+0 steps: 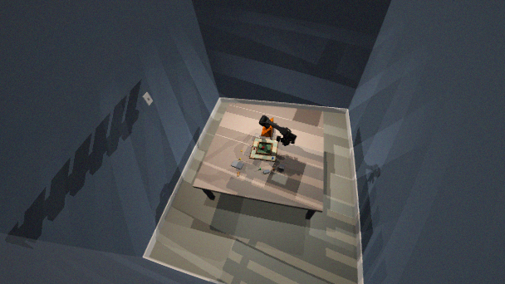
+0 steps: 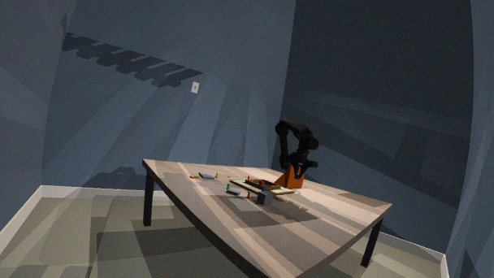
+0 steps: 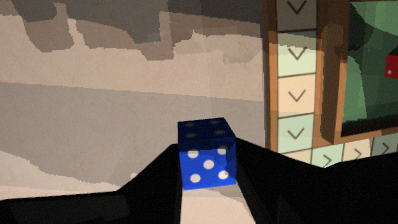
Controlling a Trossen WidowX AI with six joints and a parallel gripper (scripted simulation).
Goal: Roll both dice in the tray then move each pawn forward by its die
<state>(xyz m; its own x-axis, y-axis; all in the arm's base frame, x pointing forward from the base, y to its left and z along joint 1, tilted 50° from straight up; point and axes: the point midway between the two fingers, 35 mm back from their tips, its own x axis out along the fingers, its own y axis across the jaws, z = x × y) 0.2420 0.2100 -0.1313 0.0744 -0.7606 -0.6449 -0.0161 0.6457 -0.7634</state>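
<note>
Right now the red pawn is 50 mm ahead of my gripper tip, 340 mm to the right of it and 100 mm below it. Also, from my gripper tip: grey block 220 mm ahead, 10 mm to the left, 100 mm below; green tray 20 mm ahead, 230 mm to the right, 120 mm below; blue pawn 130 mm ahead, 110 mm to the right, 100 mm below.
</note>
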